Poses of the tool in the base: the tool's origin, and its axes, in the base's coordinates. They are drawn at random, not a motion.
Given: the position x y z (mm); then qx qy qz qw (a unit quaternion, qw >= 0).
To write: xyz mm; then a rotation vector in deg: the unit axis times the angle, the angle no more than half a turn. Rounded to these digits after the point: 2 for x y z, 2 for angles.
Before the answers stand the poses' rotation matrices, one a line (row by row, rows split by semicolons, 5 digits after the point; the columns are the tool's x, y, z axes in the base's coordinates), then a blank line. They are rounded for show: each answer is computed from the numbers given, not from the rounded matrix.
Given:
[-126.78 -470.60 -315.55 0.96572 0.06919 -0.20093 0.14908]
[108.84 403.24 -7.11 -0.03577 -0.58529 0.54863 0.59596]
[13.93 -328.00 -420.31 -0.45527 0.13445 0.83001 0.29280]
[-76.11 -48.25 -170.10 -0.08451 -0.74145 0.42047 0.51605]
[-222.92 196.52 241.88 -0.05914 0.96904 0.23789 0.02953]
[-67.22 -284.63 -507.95 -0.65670 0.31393 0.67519 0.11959]
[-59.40 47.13 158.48 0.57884 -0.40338 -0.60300 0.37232]
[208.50 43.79 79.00 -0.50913 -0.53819 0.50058 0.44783]
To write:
0.90968 0.19355 -0.36745; 0.07373 -0.94598 -0.31574; -0.40871 0.26013 -0.87480
-0.28711 -0.61205 -0.73686; 0.69579 0.39546 -0.59958; 0.65837 -0.68485 0.31232
-0.41399 -0.60848 -0.67703; 0.36363 -0.79238 0.48980; -0.83449 -0.04342 0.54930
-0.45310 -0.30865 -0.83632; 0.55929 0.63212 -0.53630; 0.69419 -0.71074 -0.11379
-0.99126 -0.12867 0.02909; -0.10057 0.87982 0.46454; -0.08537 0.45756 -0.88507
-0.10888 -0.57381 -0.81172; -0.25083 -0.77429 0.58100; -0.96189 0.26686 -0.05962
-0.05265 -0.01797 -0.99845; -0.91600 -0.39733 0.05545; -0.39771 0.91750 0.00446
-0.08046 0.09967 -0.99176; 0.99637 -0.01959 -0.08281; -0.02769 -0.99483 -0.09773

[-126.78 -470.60 -315.55 159.05 11.40 -33.09]
[108.84 403.24 -7.11 -4.76 -77.87 72.99]
[13.93 -328.00 -420.31 -69.49 20.52 126.69]
[-76.11 -48.25 -170.10 -11.63 -102.03 57.86]
[-222.92 196.52 241.88 -10.45 171.22 42.03]
[-67.22 -284.63 -507.95 -109.97 52.57 113.07]
[-59.40 47.13 158.48 85.00 -59.23 -88.54]
[208.50 43.79 79.00 -72.20 -76.32 70.99]

